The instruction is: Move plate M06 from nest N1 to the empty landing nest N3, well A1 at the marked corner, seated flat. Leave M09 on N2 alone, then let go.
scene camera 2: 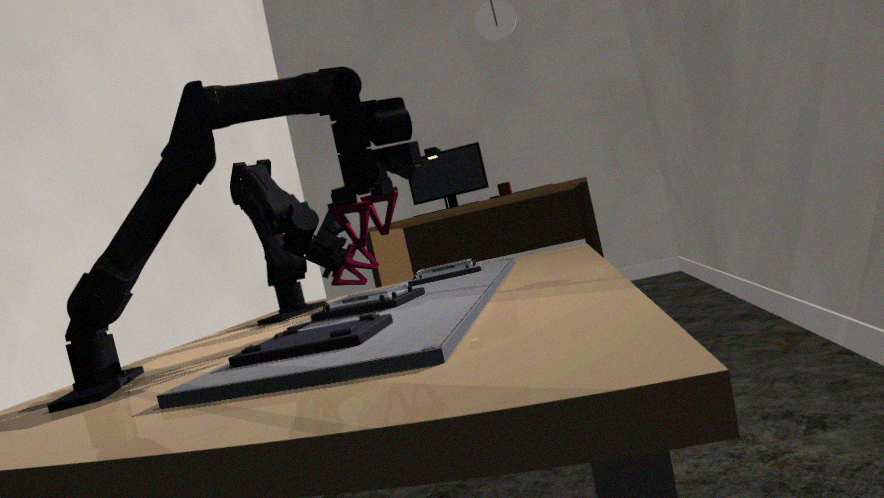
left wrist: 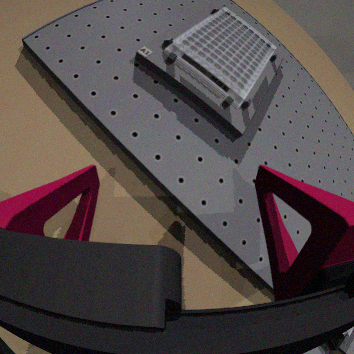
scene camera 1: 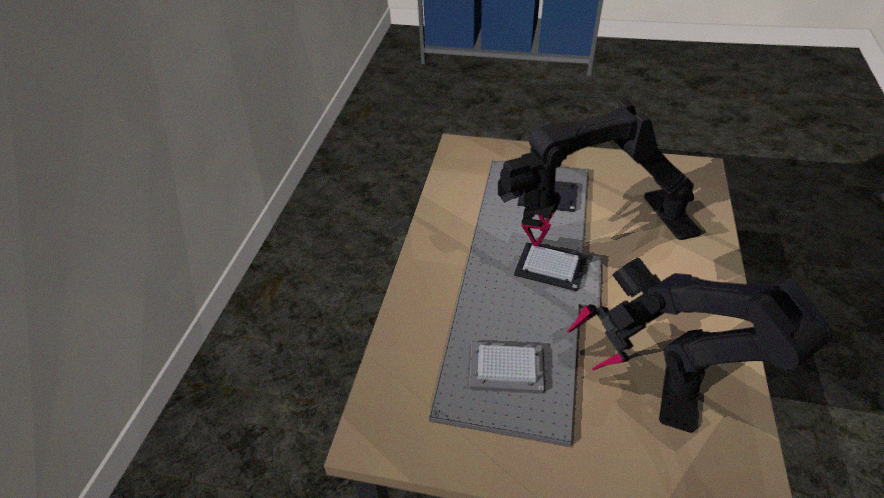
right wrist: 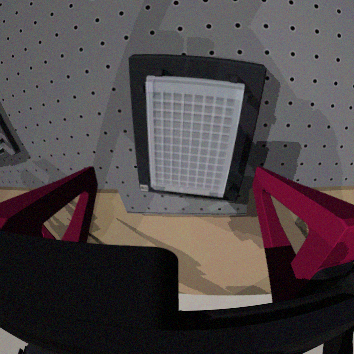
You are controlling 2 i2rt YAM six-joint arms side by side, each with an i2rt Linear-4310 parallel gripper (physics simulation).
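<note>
A white well plate (scene camera 1: 506,363) (left wrist: 225,50) sits in the light grey nest (scene camera 1: 507,388) nearest scene camera 1. A second white plate (scene camera 1: 551,262) (right wrist: 195,140) sits in the dark middle nest (scene camera 1: 544,282) (right wrist: 195,65). The dark nest (scene camera 1: 567,196) (scene camera 2: 309,341) at the far end is empty, partly hidden by the right arm. Plate names are unreadable. My left gripper (scene camera 1: 581,350) (scene camera 2: 364,273) (left wrist: 176,173) is open and empty above the board's right edge. My right gripper (scene camera 1: 539,235) (scene camera 2: 374,237) (right wrist: 174,175) is open and empty above the board, near the middle plate.
The nests stand in a row on a raised, perforated grey board (scene camera 1: 494,296) (scene camera 2: 445,318) on a wooden table (scene camera 1: 395,395) (scene camera 2: 556,346). Small corner labels (scene camera 1: 575,285) (left wrist: 145,51) (right wrist: 144,188) show on the occupied nests. Both arm bases stand right of the board in scene camera 1.
</note>
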